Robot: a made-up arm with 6 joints. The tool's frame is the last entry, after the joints. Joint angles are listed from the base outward.
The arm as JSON. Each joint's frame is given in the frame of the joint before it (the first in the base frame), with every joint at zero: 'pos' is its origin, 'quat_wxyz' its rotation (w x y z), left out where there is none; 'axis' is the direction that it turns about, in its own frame. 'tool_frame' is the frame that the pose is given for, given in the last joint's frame.
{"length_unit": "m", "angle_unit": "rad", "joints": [
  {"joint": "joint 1", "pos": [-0.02, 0.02, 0.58], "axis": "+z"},
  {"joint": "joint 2", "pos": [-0.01, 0.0, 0.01], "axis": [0.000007, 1.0, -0.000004]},
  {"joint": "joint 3", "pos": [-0.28, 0.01, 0.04], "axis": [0.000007, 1.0, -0.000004]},
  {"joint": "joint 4", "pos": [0.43, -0.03, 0.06], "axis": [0.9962, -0.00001, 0.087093]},
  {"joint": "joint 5", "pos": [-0.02, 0.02, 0.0], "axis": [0.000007, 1.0, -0.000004]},
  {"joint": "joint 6", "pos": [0.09, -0.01, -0.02], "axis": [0.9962, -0.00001, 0.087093]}
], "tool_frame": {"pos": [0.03, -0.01, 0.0], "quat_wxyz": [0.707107, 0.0, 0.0, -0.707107]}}
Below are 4 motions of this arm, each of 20 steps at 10 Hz.
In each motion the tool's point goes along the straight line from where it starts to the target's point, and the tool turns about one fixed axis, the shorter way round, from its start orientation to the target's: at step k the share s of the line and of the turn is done. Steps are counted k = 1, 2, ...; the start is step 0. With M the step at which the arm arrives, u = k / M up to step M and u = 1 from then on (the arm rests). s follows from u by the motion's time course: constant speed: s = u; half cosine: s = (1 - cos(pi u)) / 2; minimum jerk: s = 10 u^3 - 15 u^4 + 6 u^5.
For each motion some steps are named. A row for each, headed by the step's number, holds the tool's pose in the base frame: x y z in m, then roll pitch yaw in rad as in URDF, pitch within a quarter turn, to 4 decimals.
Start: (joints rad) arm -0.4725 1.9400 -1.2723 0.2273 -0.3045 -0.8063
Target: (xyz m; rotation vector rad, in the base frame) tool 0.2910 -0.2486 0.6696 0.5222 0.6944 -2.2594
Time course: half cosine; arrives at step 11
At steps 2, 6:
2: 0.4828 -0.2688 0.5836 -0.3973 -0.4923 -1.9773
6: 0.3803 -0.2580 0.6296 -0.3276 0.0770 -2.2480

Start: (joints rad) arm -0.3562 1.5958 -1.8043 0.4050 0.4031 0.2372
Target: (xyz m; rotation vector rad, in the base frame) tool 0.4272 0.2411 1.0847 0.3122 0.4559 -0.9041
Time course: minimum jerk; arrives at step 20
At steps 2, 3, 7, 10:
2: 0.4868 -0.1545 0.9744 -0.1793 0.6229 -1.8186
3: 0.4857 -0.1473 0.9765 -0.1739 0.6230 -1.8014
7: 0.4731 -0.0641 0.9996 -0.1111 0.6195 -1.6033
10: 0.4572 0.0416 1.0291 -0.0353 0.6009 -1.3547

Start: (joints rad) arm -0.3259 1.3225 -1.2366 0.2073 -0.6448 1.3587
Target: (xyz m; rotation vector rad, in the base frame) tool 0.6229 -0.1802 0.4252 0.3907 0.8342 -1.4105
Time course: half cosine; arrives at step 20
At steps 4, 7, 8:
4: 0.4564 -0.1570 0.8887 1.3804 0.9891 -0.5071
7: 0.4891 -0.1615 0.7977 1.0188 1.0498 -0.7574
8: 0.5024 -0.1634 0.7606 0.8560 1.0598 -0.8752

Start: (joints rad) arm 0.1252 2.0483 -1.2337 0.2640 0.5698 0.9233
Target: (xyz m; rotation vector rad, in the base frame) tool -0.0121 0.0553 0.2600 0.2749 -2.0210 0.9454
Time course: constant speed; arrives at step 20
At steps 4, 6, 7, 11, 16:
4: 0.3602 0.0829 0.4066 -1.8390 0.1147 -2.7798
6: 0.3137 0.0795 0.3883 -1.9087 0.0001 -2.8677
7: 0.2904 0.0777 0.3791 -1.9398 -0.0593 -2.9087
11: 0.1973 0.0708 0.3425 -2.0422 -0.3077 -3.0584
16: 0.0810 0.0622 0.2967 -2.1257 -0.6341 3.0517

